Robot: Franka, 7 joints.
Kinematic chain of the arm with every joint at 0, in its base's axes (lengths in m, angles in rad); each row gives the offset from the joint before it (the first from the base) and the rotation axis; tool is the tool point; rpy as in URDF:
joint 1: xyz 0 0 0.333 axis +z
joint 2: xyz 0 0 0 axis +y
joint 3: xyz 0 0 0.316 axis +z
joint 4: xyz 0.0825 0 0 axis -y
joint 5: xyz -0.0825 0 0.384 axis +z
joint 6: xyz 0 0 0 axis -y
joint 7: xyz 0.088 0 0 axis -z
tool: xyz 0 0 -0.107 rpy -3.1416 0 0
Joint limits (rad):
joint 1: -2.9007..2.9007
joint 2: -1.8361..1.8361
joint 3: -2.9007..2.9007
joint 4: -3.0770..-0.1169
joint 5: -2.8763..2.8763
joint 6: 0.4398..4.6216
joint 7: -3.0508..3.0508
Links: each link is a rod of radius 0.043 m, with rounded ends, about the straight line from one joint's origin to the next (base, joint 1, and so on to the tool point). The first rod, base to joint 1, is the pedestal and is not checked.
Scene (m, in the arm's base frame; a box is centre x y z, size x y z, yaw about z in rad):
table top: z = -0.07
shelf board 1: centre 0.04 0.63 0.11 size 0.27 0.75 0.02 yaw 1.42
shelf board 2: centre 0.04 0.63 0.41 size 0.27 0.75 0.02 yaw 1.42
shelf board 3: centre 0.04 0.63 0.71 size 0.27 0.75 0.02 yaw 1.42
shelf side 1: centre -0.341 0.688 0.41 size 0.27 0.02 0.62 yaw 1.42
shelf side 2: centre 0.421 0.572 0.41 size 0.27 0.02 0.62 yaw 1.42
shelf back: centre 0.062 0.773 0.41 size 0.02 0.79 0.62 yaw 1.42
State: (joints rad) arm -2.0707 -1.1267 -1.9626 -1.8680 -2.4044 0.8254 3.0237
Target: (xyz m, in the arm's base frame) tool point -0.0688 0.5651 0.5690
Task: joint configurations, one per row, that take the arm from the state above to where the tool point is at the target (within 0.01 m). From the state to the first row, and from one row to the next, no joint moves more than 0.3 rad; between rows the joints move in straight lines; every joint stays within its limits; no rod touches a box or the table.
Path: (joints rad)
1: -2.1000 -1.0673 -1.9008 -2.1213 -2.3359 0.7121 3.0237
2: -2.1294 -1.0079 -1.8391 -2.3747 -2.2673 0.5988 3.0237
3: -2.1587 -0.9484 -1.7773 -2.6280 -2.1988 0.4855 3.0237
4: -2.1891 -0.6524 -1.8354 -2.5660 -2.1584 0.4741 3.0237
5: -2.2194 -0.3563 -1.8934 -2.5040 -2.1180 0.4626 3.0237
6: -2.2498 -0.0602 -1.9514 -2.4419 -2.0776 0.4512 3.0237
7: -2.2801 0.2359 -2.0094 -2.3799 -2.0372 0.4398 3.0237
8: -2.2853 -0.0617 -1.9165 -2.1843 -2.1648 0.4583 3.0237
9: -2.2906 -0.3594 -1.8237 -1.9886 -2.2925 0.4768 3.0237
10: -2.2958 -0.6571 -1.7308 -1.7929 -2.4202 0.4952 3.0237

